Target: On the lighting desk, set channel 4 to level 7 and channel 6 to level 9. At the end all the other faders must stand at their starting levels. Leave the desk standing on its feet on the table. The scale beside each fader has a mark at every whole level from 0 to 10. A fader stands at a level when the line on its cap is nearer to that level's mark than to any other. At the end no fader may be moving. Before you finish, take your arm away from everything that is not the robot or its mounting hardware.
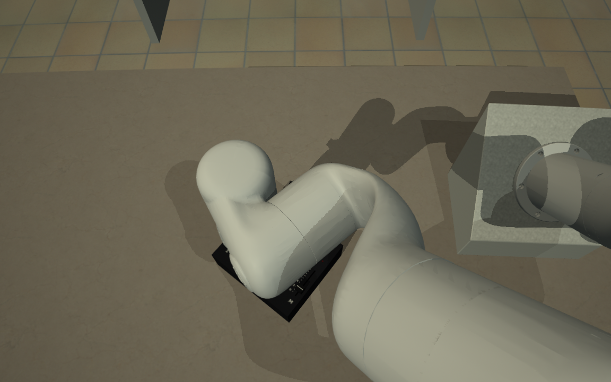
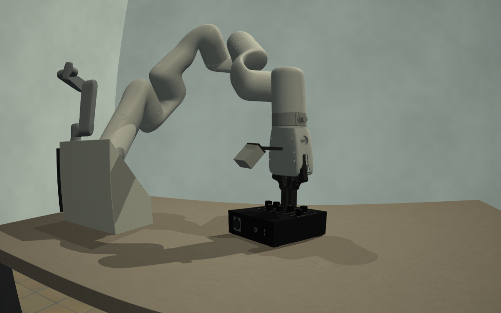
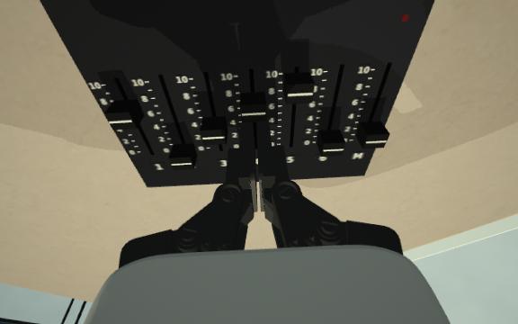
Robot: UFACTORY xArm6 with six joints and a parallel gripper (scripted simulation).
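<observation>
Now: hand 30 mm past the channel 6 cap, 30 mm to the right of it and 10 mm above it. The rest, counted from my hand: channel 3 cap (10 mm ahead, 20 mm to the right, 10 mm below); then channel 4 cap (20 mm behind, 20 mm to the right, 10 mm below); then channel 5 cap (40 mm behind, 10 mm to the right, 10 mm below).
</observation>
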